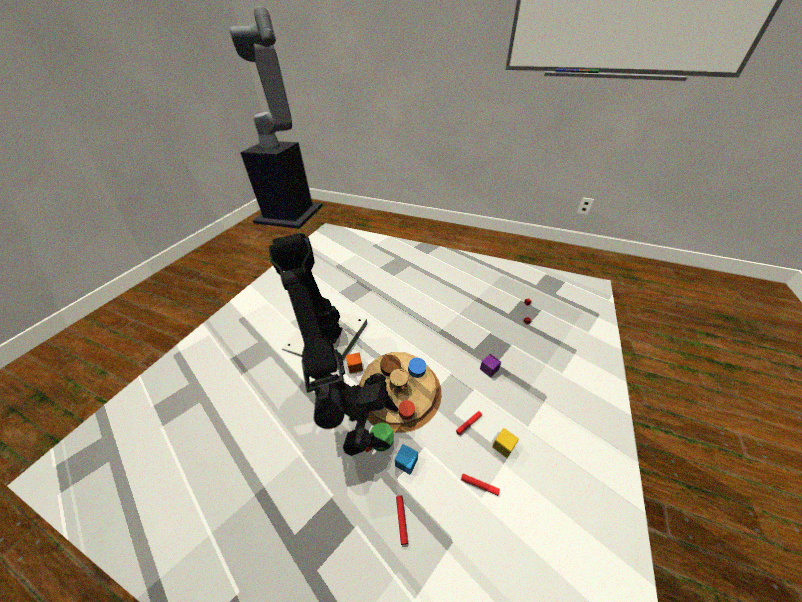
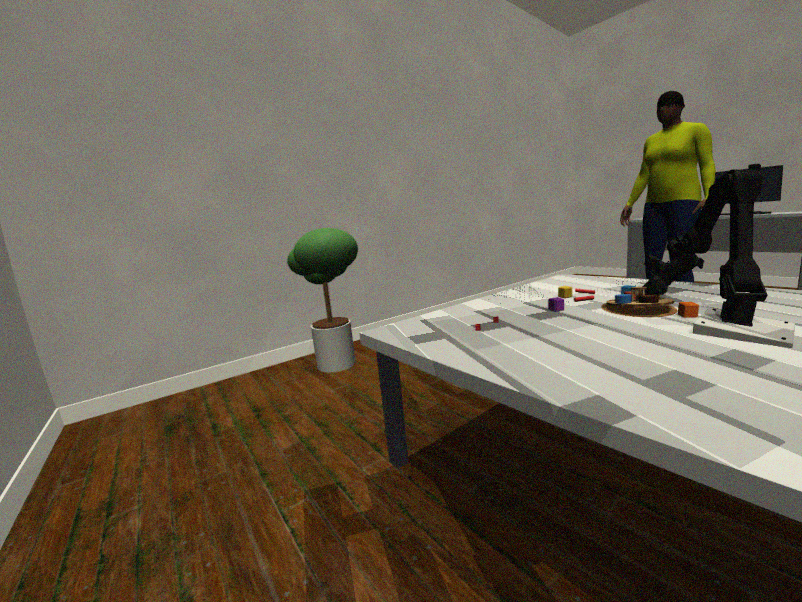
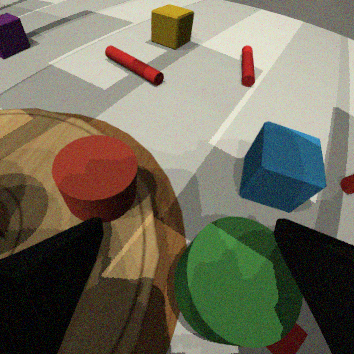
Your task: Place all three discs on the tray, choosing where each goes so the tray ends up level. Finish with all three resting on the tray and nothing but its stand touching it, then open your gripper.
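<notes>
The round wooden tray [image 1: 424,388] [image 2: 638,311] [image 3: 127,252] has a central knob [image 1: 399,379]. A red disc [image 1: 406,408] [image 3: 96,172] sits near its rim. A blue disc [image 1: 417,366] [image 2: 623,298] and a dark brown disc [image 1: 389,363] [image 2: 648,298] are also on the tray. A green disc [image 1: 382,435] [image 3: 235,287] is off the tray, close beside its rim. My gripper [image 1: 388,424] [image 3: 190,226] is open above the tray's edge and the green disc, its fingers spread to either side of the disc without holding it. The tray's stand is hidden; its tilt is hard to tell.
A blue cube [image 1: 406,458] [image 3: 282,167] lies beyond the green disc, and a small red block [image 1: 368,447] [image 3: 290,340] close by it. Yellow [image 1: 505,442] [image 3: 171,26], purple [image 1: 490,364] [image 2: 555,303] and orange cubes [image 1: 354,362] [image 2: 687,309] and several red sticks lie around.
</notes>
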